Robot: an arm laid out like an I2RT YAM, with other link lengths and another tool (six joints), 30 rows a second.
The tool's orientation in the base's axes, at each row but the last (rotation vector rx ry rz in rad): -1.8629 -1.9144 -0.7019; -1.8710 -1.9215 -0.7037; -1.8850 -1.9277 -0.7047; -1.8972 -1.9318 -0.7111; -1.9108 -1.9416 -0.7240; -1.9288 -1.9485 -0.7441; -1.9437 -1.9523 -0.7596; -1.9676 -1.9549 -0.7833; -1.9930 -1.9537 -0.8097; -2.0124 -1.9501 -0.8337; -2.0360 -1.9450 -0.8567
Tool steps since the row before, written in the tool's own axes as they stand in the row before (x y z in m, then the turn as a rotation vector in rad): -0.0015 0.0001 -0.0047 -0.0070 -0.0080 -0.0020; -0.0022 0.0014 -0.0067 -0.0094 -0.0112 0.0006; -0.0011 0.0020 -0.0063 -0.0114 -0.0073 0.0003; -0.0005 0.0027 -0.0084 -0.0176 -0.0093 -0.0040; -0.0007 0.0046 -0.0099 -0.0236 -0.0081 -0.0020; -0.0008 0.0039 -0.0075 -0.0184 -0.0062 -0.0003; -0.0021 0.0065 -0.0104 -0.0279 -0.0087 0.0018; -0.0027 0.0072 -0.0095 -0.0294 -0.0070 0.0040; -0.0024 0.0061 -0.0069 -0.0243 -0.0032 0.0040; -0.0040 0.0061 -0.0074 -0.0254 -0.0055 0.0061; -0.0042 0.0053 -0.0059 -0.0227 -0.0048 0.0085
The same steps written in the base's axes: -0.0002 -0.0040 0.0029 -0.0078 -0.0068 -0.0032; 0.0010 -0.0057 0.0043 -0.0106 -0.0072 -0.0070; 0.0015 -0.0045 0.0047 -0.0067 -0.0091 -0.0075; 0.0018 -0.0052 0.0069 -0.0088 -0.0166 -0.0077; 0.0034 -0.0062 0.0083 -0.0070 -0.0205 -0.0126; 0.0028 -0.0049 0.0063 -0.0052 -0.0153 -0.0108; 0.0048 -0.0077 0.0085 -0.0068 -0.0220 -0.0181; 0.0054 -0.0078 0.0077 -0.0046 -0.0221 -0.0204; 0.0045 -0.0062 0.0056 -0.0012 -0.0181 -0.0169; 0.0043 -0.0079 0.0053 -0.0028 -0.0177 -0.0197; 0.0037 -0.0072 0.0039 -0.0016 -0.0143 -0.0201
